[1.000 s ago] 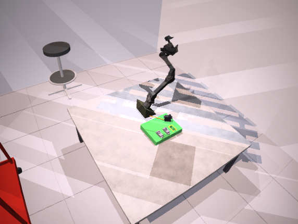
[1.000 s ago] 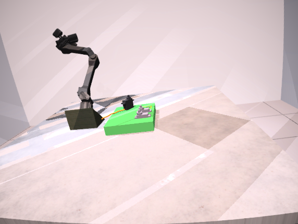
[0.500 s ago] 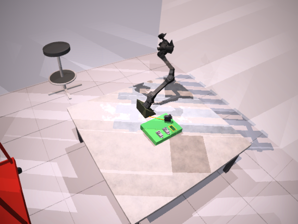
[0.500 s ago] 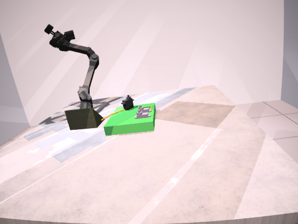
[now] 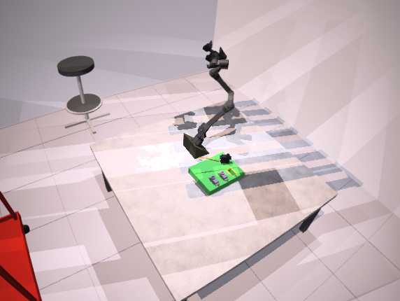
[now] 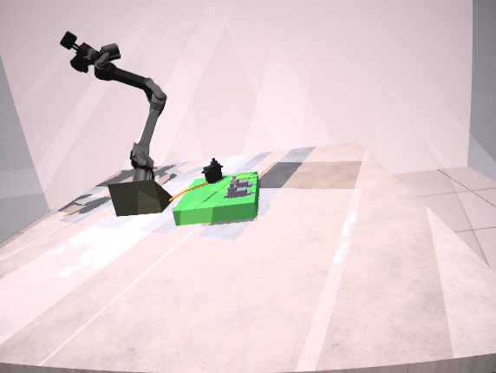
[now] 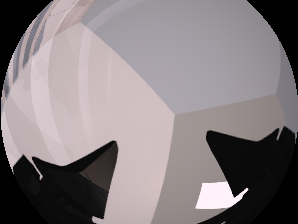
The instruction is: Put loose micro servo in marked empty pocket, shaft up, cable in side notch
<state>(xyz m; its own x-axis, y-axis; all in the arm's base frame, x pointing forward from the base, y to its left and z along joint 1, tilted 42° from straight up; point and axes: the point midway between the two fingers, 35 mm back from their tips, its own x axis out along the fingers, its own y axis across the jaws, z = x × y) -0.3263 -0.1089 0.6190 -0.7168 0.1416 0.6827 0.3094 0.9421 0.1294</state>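
My gripper tip is 62 cm above the green deck, 55 cm short of it and 35 cm to the left of it.
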